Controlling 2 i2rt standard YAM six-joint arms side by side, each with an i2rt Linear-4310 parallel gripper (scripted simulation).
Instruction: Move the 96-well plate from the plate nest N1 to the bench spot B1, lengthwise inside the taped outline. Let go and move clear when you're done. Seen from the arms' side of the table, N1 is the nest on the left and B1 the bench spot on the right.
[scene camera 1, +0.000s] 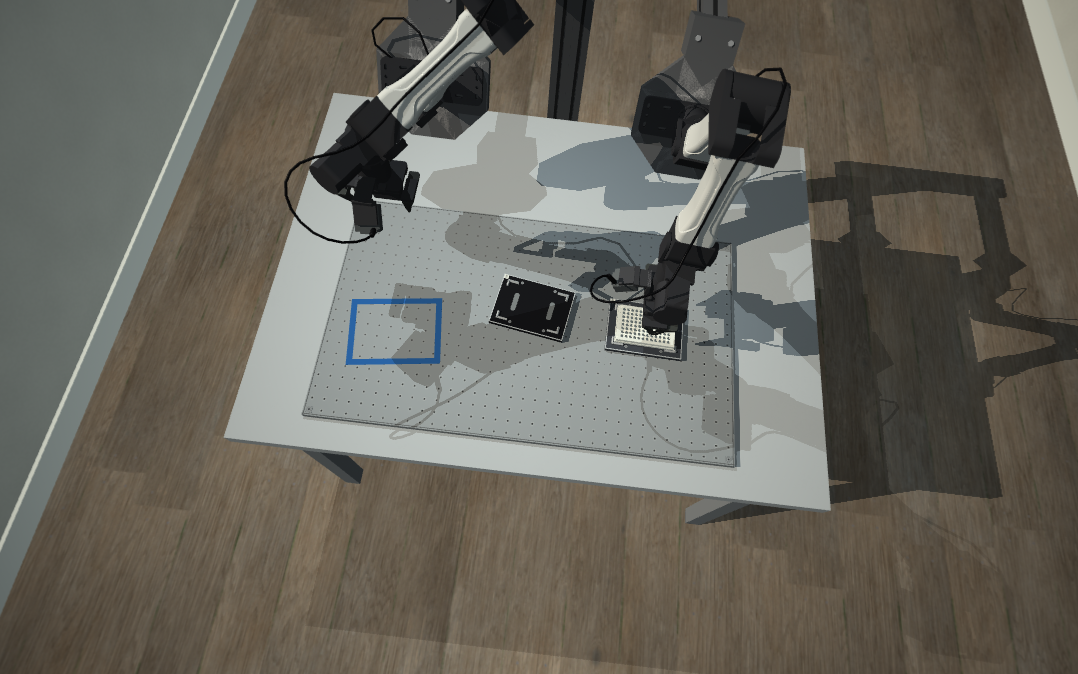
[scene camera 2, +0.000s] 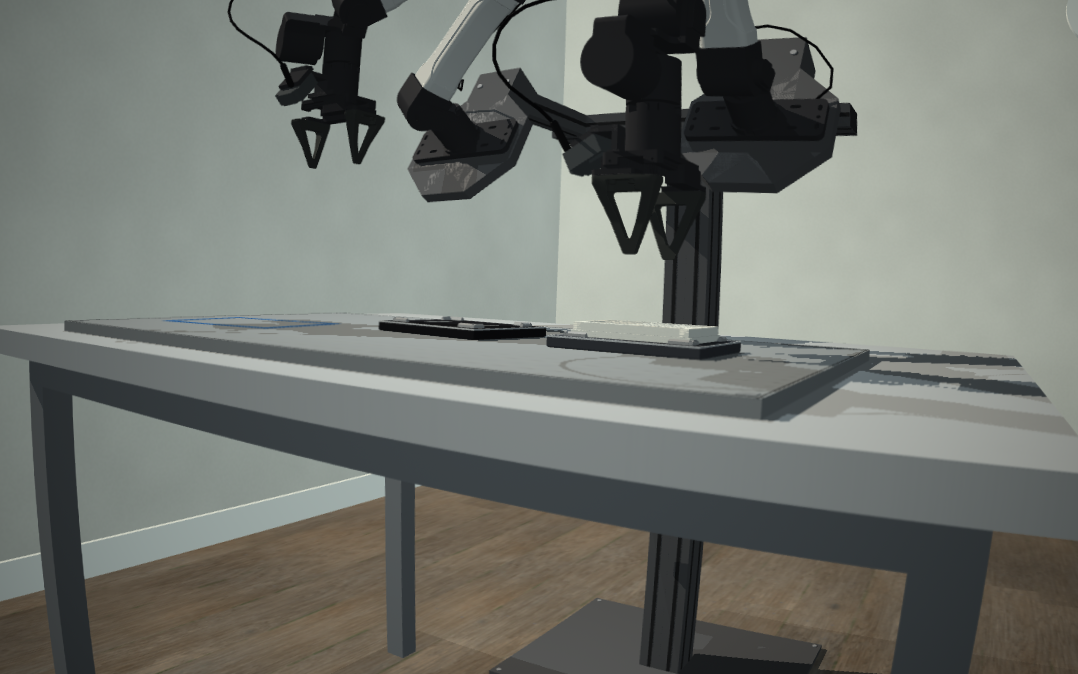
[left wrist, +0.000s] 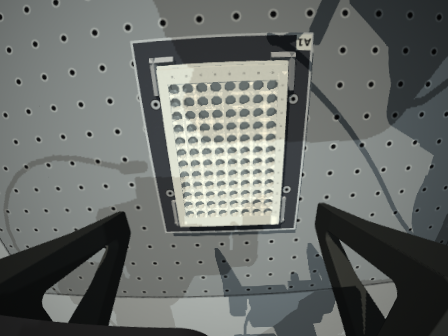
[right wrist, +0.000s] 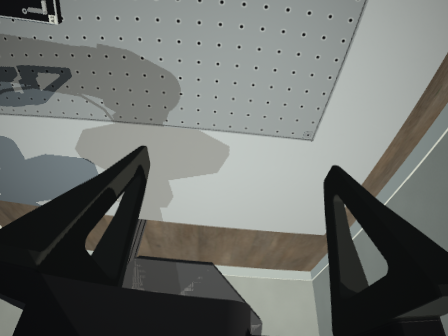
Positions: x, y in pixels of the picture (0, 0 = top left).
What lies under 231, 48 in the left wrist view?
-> A grey nest N1.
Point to a black nest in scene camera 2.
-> At 394, 327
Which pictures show the right gripper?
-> Scene camera 1, scene camera 2 and the right wrist view only.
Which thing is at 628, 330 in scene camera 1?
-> A white 96-well plate.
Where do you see the right gripper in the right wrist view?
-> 239, 163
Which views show the white 96-well plate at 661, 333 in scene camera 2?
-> Scene camera 1, scene camera 2 and the left wrist view only.
